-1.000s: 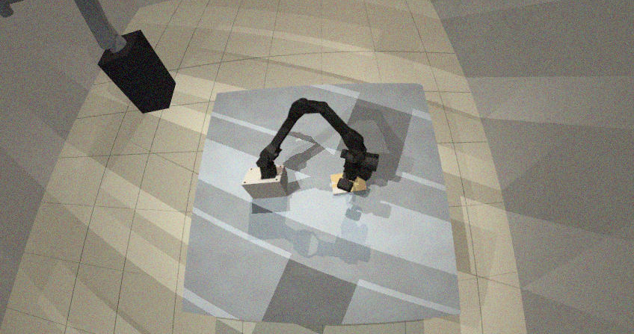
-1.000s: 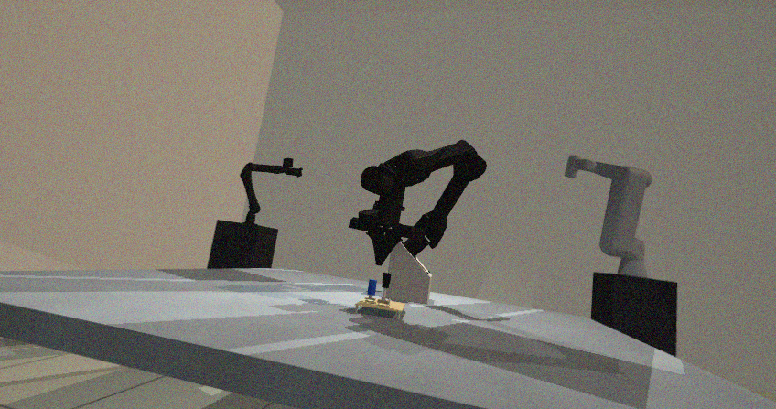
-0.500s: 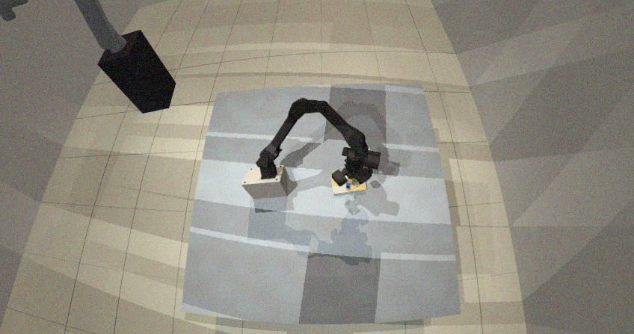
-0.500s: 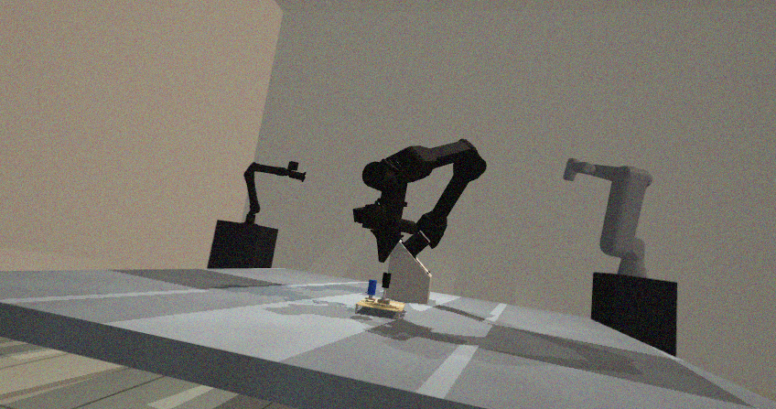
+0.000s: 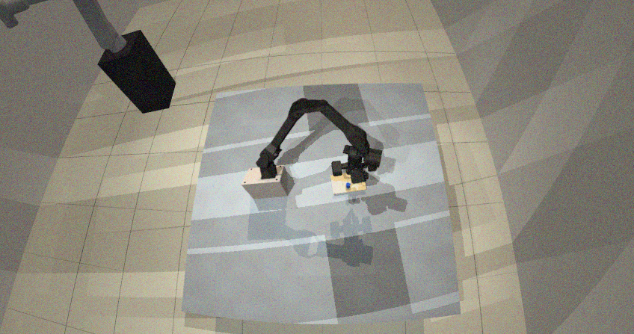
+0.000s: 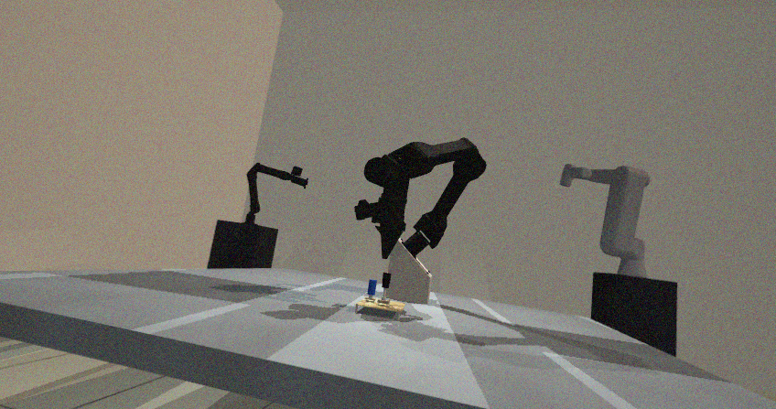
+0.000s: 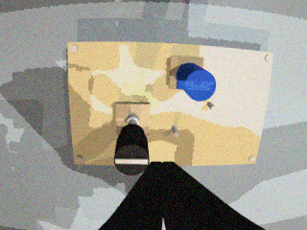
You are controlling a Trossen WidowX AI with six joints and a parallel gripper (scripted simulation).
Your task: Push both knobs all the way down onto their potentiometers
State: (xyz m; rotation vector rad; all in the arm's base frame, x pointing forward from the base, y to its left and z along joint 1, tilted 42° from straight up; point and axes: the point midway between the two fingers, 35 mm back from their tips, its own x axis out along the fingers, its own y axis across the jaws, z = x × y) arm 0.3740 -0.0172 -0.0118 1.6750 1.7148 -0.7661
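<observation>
Right now the blue knob is 20 mm behind my gripper tip, 20 mm to the right of it and 70 mm below it.
</observation>
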